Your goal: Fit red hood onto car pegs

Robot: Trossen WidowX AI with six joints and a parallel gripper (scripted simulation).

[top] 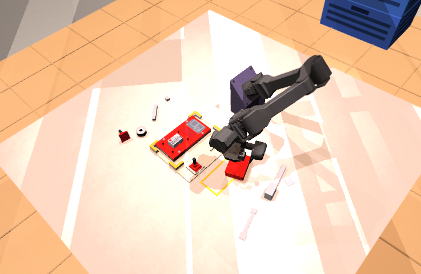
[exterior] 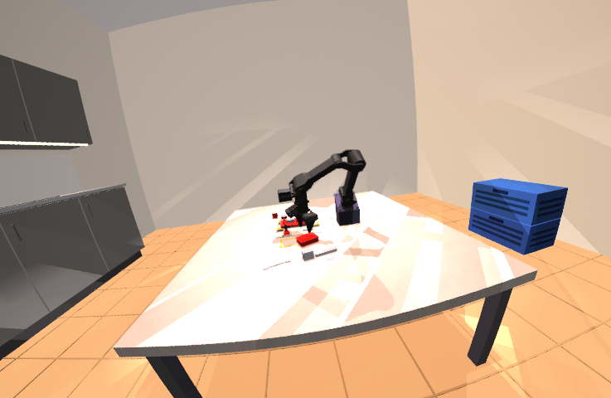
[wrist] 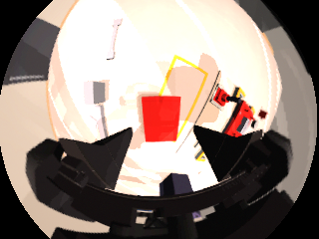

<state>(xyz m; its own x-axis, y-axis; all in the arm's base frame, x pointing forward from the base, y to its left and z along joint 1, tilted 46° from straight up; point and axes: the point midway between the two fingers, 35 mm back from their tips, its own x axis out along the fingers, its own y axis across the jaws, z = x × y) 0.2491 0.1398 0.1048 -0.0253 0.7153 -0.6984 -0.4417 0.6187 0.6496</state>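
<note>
The red hood is 50 mm below my gripper tip. From my gripper tip the other things lie so: white wheel (150 mm ahead, 390 mm to the right, 60 mm below); white engine block (90 mm ahead, 240 mm to the right, 40 mm below).
</note>
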